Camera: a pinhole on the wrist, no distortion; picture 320 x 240 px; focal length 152.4 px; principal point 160.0 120.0 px. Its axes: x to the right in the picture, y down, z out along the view. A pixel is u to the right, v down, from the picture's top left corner.
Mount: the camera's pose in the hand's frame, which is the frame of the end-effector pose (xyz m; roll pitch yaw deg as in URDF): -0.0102 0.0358 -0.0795 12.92 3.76 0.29
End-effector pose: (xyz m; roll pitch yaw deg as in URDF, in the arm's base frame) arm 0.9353 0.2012 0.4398 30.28 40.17 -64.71
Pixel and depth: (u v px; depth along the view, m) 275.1 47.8 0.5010
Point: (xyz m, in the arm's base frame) 0.7122 -0.3337 0.2834
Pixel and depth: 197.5 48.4 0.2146
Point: 0.8296 0.0804 0.4297
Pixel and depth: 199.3 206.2 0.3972
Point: 1.0514 -0.1211 0.6577
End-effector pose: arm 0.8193 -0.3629 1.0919 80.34 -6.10 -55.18
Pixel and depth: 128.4 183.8 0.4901
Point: 0.4165 -0.5231 1.2820
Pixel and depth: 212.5 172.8 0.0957
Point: 0.8241 -0.3886 1.1441
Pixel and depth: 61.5 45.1 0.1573
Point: 0.7039 -0.3277 1.0178
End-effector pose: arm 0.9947 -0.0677 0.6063 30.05 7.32 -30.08
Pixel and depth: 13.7 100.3 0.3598
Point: 0.6211 -0.1065 0.8458
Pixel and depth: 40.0 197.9 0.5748
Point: 0.6372 -0.0016 1.2486
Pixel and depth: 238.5 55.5 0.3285
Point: 1.0330 -0.3767 0.6679
